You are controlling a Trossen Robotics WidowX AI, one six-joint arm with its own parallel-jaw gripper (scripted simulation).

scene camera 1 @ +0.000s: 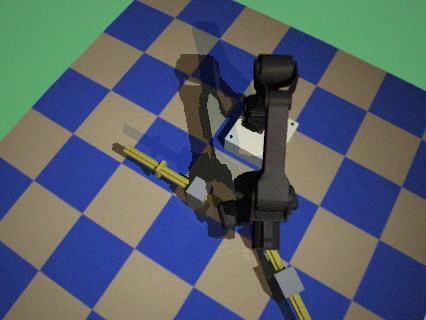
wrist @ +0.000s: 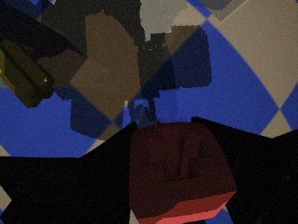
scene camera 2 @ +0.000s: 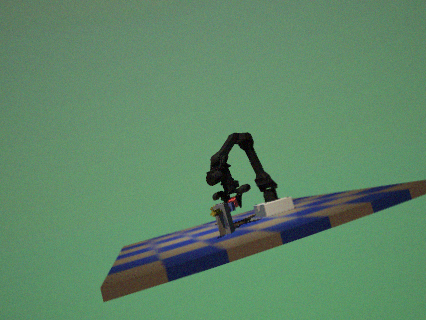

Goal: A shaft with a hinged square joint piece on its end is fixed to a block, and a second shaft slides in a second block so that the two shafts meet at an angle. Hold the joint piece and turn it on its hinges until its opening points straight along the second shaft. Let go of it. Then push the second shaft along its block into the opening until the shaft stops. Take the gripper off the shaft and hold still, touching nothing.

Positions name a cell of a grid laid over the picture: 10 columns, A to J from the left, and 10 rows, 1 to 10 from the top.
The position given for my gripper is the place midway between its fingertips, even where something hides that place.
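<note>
My gripper (scene camera 1: F7), (wrist: F6): visible.
</note>
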